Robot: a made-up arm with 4 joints.
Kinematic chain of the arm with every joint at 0, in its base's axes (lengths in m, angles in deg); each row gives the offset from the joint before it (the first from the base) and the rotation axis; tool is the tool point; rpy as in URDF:
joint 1: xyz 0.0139 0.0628 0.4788 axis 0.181 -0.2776 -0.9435
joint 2: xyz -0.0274 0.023 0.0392 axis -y
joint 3: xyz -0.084 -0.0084 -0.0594 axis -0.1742 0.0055 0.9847
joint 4: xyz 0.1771 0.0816 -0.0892 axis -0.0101 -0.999 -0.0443
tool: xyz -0.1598 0.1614 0.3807 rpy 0 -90 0
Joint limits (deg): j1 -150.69..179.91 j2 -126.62..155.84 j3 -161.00..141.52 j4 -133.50..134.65
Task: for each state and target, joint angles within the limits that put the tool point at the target. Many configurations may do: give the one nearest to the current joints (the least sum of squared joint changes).
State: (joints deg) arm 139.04 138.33 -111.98 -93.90
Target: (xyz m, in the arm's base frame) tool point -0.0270 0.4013 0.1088
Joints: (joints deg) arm 157.14 135.98 -117.39 -56.49
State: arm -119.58 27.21 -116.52 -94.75
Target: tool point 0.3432 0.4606 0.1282
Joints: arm -137.43 46.13 -105.80 -114.92
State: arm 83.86 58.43 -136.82 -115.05
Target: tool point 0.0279 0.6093 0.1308
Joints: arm 119.36 18.12 -161.00 -76.17
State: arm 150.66 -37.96 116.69 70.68
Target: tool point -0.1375 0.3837 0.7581
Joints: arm 135.47 -73.03 75.96 48.22
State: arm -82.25 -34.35 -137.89 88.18
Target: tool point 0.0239 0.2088 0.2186
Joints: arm -78.82 -10.39 -130.90 85.56
